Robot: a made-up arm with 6 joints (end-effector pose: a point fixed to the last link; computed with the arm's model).
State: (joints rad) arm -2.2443 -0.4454 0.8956 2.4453 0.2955 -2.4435
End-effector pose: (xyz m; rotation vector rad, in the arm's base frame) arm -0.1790 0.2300 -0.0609 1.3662 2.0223 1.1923
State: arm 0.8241 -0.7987 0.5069 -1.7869 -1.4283 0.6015
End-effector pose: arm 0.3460 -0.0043 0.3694 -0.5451 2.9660 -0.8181
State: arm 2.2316 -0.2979 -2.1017 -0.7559 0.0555 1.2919
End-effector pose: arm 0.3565 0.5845 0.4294 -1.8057 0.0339 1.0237
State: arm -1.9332 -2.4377 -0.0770 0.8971 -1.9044 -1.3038
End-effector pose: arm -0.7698 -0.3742 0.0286 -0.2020 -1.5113 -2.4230
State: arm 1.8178 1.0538 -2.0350 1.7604 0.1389 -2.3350
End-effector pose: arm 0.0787 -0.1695 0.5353 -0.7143 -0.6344 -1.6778
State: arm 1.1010 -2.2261 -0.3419 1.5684 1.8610 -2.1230
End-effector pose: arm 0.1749 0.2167 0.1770 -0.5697 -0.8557 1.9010
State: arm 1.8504 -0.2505 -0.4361 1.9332 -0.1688 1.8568
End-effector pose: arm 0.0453 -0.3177 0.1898 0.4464 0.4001 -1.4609
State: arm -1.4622 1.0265 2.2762 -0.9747 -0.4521 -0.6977
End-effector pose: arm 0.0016 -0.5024 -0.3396 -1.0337 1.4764 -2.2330
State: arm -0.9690 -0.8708 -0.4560 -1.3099 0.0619 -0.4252
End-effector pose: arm -0.4291 0.1917 0.1716 -0.9742 0.3314 0.3609
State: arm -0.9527 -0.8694 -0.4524 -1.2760 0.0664 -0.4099
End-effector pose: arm -0.4329 0.1887 0.1847 -0.9826 0.3097 0.3731
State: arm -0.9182 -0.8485 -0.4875 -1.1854 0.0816 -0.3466
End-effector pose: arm -0.4422 0.1837 0.2141 -1.0115 0.2177 0.3319
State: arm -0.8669 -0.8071 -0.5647 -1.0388 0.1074 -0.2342
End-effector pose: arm -0.4606 0.1787 0.2569 -1.0578 0.0532 0.2284
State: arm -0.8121 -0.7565 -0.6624 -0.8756 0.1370 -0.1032
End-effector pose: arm -0.4877 0.1779 0.2985 -1.1072 -0.1378 0.0922
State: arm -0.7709 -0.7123 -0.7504 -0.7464 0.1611 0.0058
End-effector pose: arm -0.5146 0.1827 0.3242 -1.1471 -0.2960 -0.0305
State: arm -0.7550 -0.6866 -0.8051 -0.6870 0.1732 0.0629
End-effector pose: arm -0.5299 0.1897 0.3305 -1.1709 -0.3776 -0.1077
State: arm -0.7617 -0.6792 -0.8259 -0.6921 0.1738 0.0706
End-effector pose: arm -0.5317 0.1954 0.3235 -1.1795 -0.3858 -0.1415
